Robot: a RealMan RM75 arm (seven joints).
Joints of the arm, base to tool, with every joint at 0 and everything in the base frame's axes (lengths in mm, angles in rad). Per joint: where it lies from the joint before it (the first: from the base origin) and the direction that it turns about. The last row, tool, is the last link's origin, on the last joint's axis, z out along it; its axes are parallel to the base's.
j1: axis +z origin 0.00 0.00 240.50
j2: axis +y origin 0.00 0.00 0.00
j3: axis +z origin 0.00 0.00 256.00
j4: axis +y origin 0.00 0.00 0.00
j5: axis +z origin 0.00 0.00 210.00
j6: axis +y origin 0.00 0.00 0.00
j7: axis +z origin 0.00 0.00 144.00
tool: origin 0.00 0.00 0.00
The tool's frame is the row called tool.
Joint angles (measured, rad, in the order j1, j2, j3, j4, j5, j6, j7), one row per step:
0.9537, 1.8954, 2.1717, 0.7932, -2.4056, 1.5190, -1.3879
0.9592, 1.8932, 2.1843, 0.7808, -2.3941, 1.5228, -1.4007
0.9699, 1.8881, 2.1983, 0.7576, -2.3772, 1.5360, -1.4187
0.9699, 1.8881, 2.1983, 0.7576, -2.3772, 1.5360, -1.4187
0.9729, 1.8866, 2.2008, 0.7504, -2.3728, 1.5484, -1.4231
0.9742, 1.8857, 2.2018, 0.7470, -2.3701, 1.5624, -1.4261
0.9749, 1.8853, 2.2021, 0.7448, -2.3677, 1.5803, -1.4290
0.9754, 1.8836, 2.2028, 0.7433, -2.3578, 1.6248, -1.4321
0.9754, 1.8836, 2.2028, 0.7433, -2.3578, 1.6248, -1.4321
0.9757, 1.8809, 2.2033, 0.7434, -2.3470, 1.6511, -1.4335
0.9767, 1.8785, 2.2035, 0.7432, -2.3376, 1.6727, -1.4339
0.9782, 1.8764, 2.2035, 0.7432, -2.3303, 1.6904, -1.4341
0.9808, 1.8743, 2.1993, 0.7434, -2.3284, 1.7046, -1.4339
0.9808, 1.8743, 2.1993, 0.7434, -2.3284, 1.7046, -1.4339
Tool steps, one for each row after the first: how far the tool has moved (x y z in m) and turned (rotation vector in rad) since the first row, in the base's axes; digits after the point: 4 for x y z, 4 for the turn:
-0.0017, 0.0003, 0.0002, -0.0050, 0.0187, 0.0054
-0.0044, -0.0002, -0.0001, -0.0233, 0.0429, 0.0119
-0.0044, -0.0002, -0.0001, -0.0233, 0.0429, 0.0119
-0.0050, -0.0017, -0.0007, -0.0381, 0.0488, 0.0118
-0.0053, -0.0035, -0.0010, -0.0532, 0.0521, 0.0116
-0.0056, -0.0061, -0.0016, -0.0721, 0.0549, 0.0112
-0.0069, -0.0121, -0.0019, -0.1157, 0.0656, 0.0093
-0.0069, -0.0121, -0.0019, -0.1157, 0.0656, 0.0093
-0.0084, -0.0154, -0.0012, -0.1393, 0.0758, 0.0097
-0.0099, -0.0179, -0.0005, -0.1587, 0.0844, 0.0103
-0.0114, -0.0199, 0.0002, -0.1746, 0.0908, 0.0115
-0.0125, -0.0214, 0.0006, -0.1892, 0.0882, 0.0136
-0.0125, -0.0214, 0.0006, -0.1892, 0.0882, 0.0136

